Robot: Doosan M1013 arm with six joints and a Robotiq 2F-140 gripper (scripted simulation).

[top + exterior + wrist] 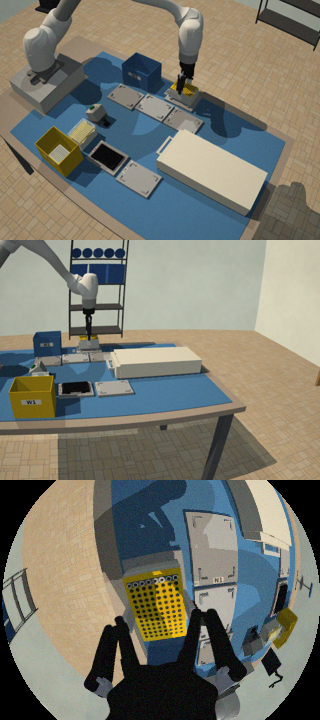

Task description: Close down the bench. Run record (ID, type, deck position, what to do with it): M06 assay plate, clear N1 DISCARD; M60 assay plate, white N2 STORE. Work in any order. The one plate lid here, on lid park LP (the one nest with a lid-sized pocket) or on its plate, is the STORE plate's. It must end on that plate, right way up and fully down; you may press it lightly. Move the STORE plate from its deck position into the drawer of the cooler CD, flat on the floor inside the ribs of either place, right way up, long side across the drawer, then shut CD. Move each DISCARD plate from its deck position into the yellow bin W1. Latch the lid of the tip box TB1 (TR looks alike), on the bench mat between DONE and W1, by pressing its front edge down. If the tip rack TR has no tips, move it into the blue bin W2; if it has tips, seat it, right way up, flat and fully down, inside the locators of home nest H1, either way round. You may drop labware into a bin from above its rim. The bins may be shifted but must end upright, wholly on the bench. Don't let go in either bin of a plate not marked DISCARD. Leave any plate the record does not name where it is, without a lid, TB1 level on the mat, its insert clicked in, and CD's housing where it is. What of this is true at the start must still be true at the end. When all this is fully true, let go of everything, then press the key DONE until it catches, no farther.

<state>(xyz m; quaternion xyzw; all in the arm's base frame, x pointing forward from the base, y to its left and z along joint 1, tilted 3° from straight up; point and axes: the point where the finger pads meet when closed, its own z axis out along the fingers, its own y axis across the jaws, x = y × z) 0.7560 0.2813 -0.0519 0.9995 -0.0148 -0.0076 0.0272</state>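
Right now the tip rack TR is 10 mm to the right of my hand and 10 mm behind it. From my hand the other things lie so: blue bin W2: 270 mm behind, 40 mm below, 10 mm to the left; cooler CD: 340 mm to the right, 270 mm ahead, 40 mm below; drawer: 340 mm to the right, 220 mm ahead, 50 mm below.
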